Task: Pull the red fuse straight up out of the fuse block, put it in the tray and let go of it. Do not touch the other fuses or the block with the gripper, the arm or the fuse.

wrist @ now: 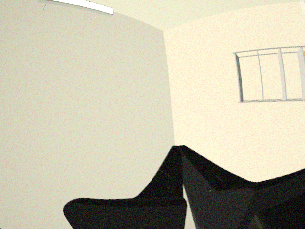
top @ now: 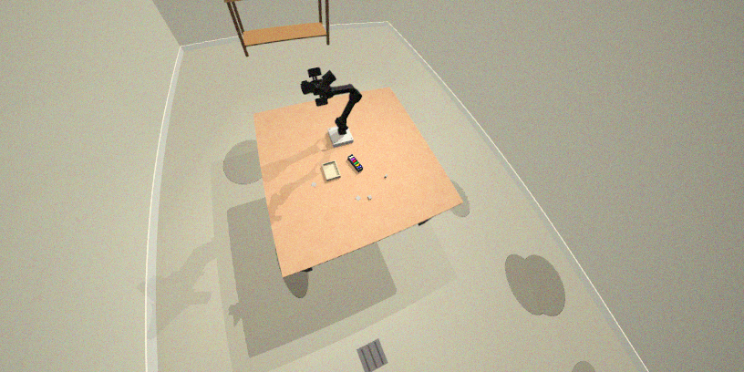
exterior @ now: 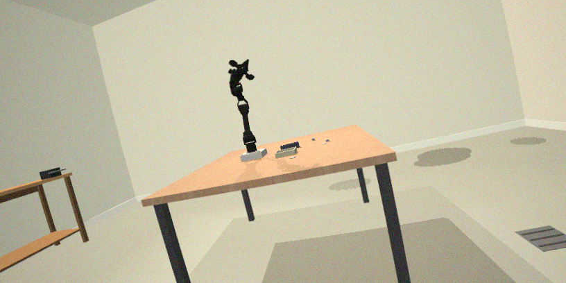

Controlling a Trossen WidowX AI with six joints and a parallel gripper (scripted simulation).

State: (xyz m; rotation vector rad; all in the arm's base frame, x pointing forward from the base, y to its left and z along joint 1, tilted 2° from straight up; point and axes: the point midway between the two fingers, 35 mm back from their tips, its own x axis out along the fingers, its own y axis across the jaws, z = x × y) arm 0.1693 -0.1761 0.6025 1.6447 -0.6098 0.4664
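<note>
Right now the red fuse is 70 mm ahead of my gripper tip, 200 mm to the left of it and 640 mm below it. From my gripper tip the other things lie so: tray (90 mm ahead, 20 mm to the left, 660 mm below).
</note>
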